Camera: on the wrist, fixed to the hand. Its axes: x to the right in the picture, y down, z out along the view.
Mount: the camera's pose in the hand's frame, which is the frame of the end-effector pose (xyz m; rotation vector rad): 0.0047 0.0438 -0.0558 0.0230 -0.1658 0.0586
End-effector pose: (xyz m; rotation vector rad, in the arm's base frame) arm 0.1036 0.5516 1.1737 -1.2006 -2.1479 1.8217
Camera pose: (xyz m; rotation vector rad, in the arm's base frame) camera 0.1515 0.5986 1.1501 1.1126 2.1050 -1.9528
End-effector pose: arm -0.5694 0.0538 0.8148 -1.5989 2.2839 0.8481
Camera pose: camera -0.6035 0.0285 0.8718 -1.4022 2.2253 0.9279
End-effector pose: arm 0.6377 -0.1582 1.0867 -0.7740 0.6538 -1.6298
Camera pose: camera 0.6205 -0.1704 1.0188 -0.8553 0.5338 -1.4995
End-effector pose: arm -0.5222 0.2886 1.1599 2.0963 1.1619 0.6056
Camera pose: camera -0.5323 0.2935 1.2301 2.1615 1.0220 0.4373
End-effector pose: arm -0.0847 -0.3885 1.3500 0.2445 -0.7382 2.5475
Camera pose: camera -0.1123 -0.3889 1.2845 0.4525 -0.7882 2.6154
